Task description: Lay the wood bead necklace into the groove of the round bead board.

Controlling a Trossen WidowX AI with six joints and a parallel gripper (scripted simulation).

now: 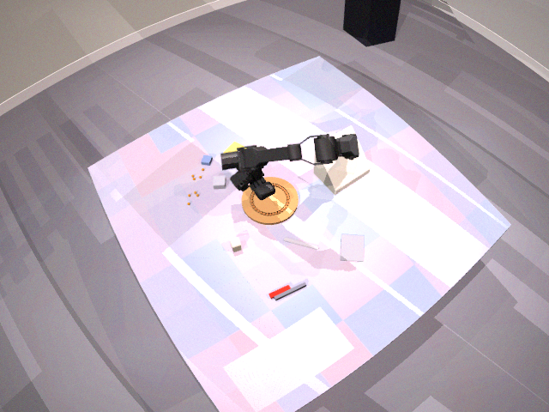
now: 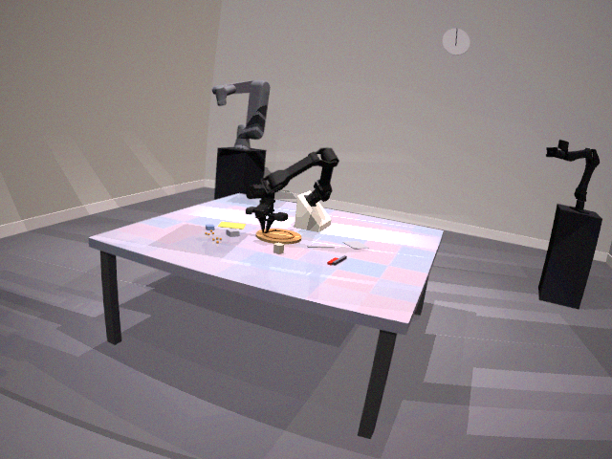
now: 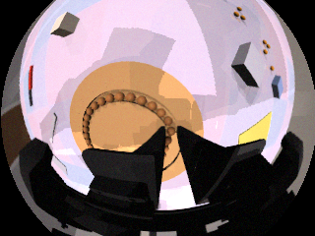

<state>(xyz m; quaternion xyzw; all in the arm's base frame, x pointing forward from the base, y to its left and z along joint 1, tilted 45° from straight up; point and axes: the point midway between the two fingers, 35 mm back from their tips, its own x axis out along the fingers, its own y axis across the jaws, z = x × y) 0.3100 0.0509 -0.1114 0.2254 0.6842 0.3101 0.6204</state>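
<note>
Right now my gripper tip is 3 cm past the round bead board, 5 cm to the right of it and 1 cm above it. The rest, counted from my gripper tip: cream cube (16 cm ahead, 17 cm to the left); then white block (10 cm ahead, 10 cm to the right); then yellow sheet (3 cm behind, 20 cm to the right, 1 cm below).
</note>
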